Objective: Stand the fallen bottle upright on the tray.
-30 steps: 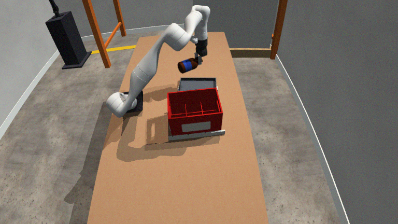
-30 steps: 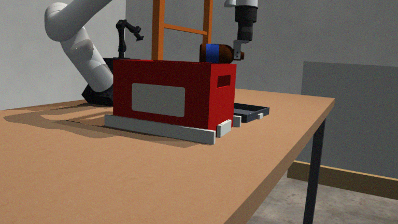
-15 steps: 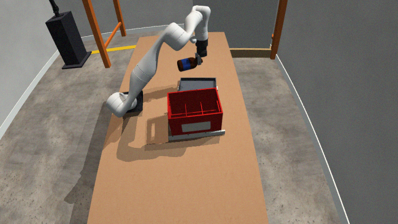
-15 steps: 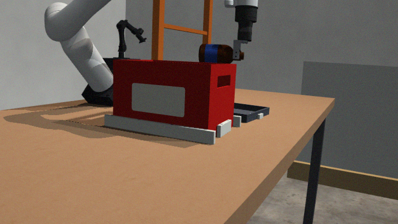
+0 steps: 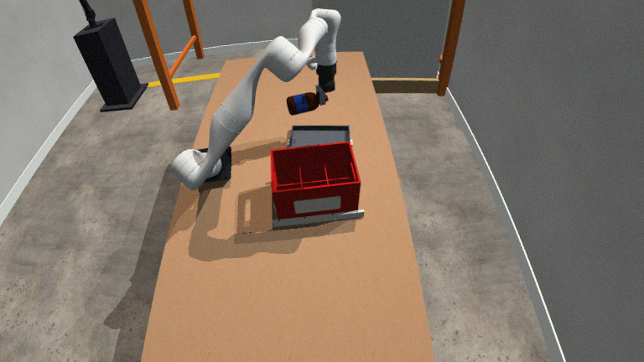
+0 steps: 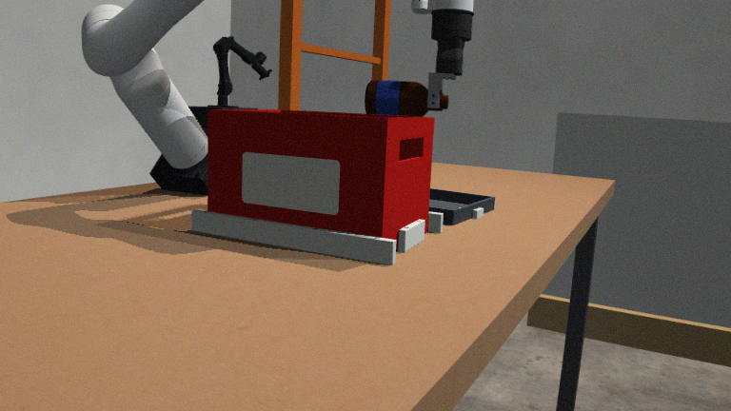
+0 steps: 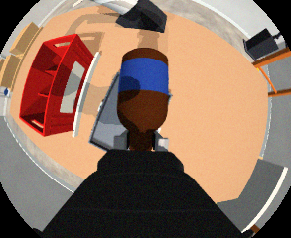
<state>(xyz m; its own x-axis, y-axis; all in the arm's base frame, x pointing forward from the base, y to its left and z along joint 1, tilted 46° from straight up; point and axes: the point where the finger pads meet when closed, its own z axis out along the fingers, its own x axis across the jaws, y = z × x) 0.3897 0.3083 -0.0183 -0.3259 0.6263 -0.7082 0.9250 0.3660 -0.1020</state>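
Now: hand 5 cm past the brown bottle, 2 cm to the left of it and 1 cm above it. Round my hand: dark grey tray: 1 cm behind, 5 cm to the right, 19 cm below; red crate: 2 cm behind, 32 cm to the right, 12 cm below.
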